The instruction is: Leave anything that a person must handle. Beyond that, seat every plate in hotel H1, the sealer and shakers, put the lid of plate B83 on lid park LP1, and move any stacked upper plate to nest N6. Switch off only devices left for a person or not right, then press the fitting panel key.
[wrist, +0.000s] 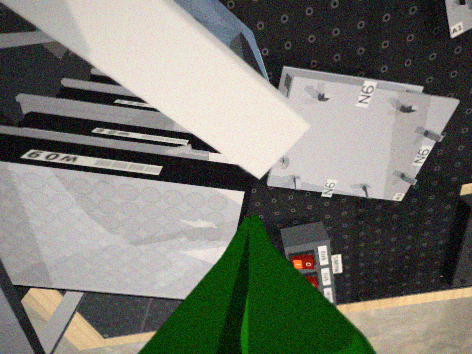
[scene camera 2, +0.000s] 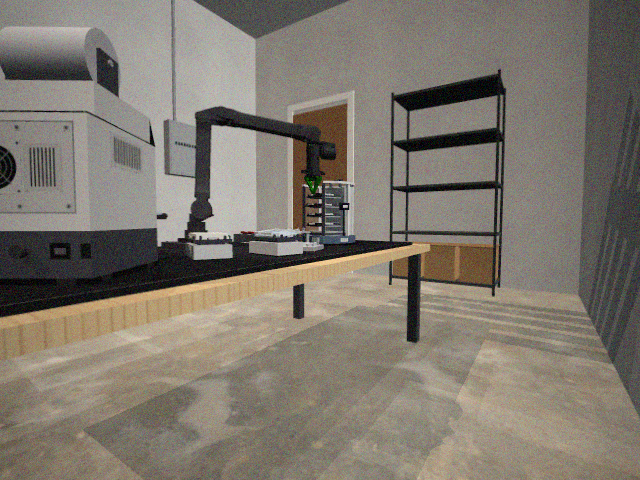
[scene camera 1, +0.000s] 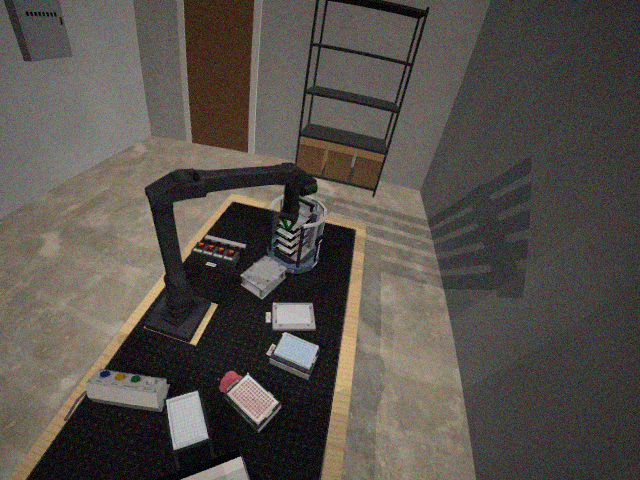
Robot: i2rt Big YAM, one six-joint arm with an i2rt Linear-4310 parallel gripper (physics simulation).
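Seen in the pictures: gripper, between the fingertips: (wrist: 254, 225) (scene camera 2: 313, 194) (scene camera 1: 288, 230); arm's base, origin of its link: (scene camera 1: 179, 311).
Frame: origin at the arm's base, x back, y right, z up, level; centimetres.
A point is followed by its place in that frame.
Note:
My gripper (scene camera 1: 287, 225) {z 20.3, x -24.4, y -42.0 cm} (scene camera 2: 313, 191) {z 20.3, x -24.4, y -42.0 cm} (wrist: 254, 225) {z 20.3, x -24.4, y -42.0 cm} is shut and empty. It points down at hotel H1 (scene camera 1: 302, 266) {z 2.4, x -32.5, y -43.1 cm} (scene camera 2: 336, 239) {z 0.7, x -35.2, y -45.1 cm}; in the wrist view its green tips appear beside the corner of the top plate (wrist: 125, 225) {z 20.6, x -25.1, y -47.7 cm}, labelled W09. More plate edges show behind that one in a stack. Nest N6 (scene camera 1: 263, 273) {z 4.1, x -20.2, y -29.7 cm} (wrist: 345, 125) {z 4.1, x -22.4, y -32.0 cm} bears no plate. A blue-topped plate (scene camera 1: 296, 351) {z 4.7, x -46.6, y -3.2 cm}, a red-welled plate (scene camera 1: 253, 397) {z 4.9, x -41.3, y 16.4 cm} and a pale plate (scene camera 1: 187, 421) {z 11.4, x -30.6, y 31.3 cm} sit on separate holders. The key panel (scene camera 1: 126, 393) {z 5.3, x -8.5, y 32.9 cm} has blue, yellow and green keys. Lid park LP1 and plate B83 cannot be identified.
A pale beam (wrist: 200, 85) crosses the wrist view close to the camera. A switch block (scene camera 1: 216, 254) {z 2.5, x 4.3, y -30.7 cm} (wrist: 305, 235) {z 0.5, x -3.9, y -34.0 cm} with lit red rockers stands near nest N6. A low holder (scene camera 1: 293, 316) {z 0.6, x -39.3, y -18.3 cm} with a white top lies farther along. A large white machine (scene camera 2: 46, 103) {z 27.4, x -58.3, y 53.6 cm} stands at left.

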